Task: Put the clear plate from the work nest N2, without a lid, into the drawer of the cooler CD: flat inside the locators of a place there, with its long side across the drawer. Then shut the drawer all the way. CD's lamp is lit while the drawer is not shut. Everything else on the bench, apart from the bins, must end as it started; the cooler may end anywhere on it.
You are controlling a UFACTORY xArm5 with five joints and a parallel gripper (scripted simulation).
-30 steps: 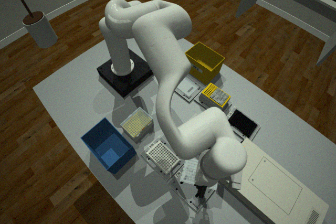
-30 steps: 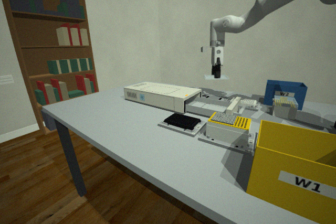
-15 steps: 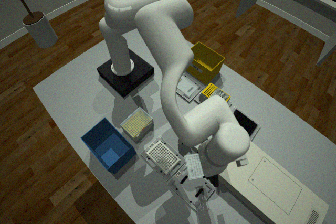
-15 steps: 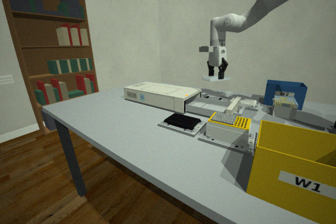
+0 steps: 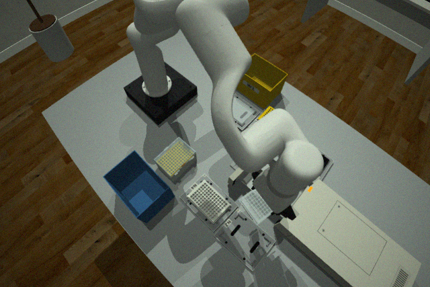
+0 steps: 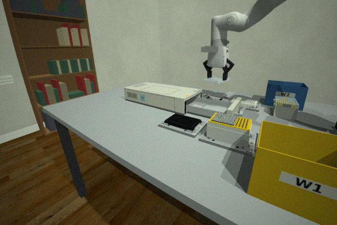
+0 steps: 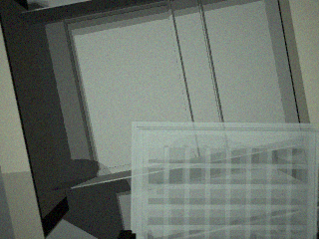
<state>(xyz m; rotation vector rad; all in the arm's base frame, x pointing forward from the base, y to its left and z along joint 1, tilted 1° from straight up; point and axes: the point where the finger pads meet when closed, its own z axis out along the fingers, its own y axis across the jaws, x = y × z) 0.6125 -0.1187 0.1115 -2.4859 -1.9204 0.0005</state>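
Now: the drawer 120 mm below my hand, 100 mm to the left of it and 10 mm ahead of it. From my hand the other things lie so: cooler CD 160 mm ahead, 120 mm below, 90 mm to the left; clear plate 10 mm below; white plate 140 mm below, 140 mm behind, 90 mm to the right.
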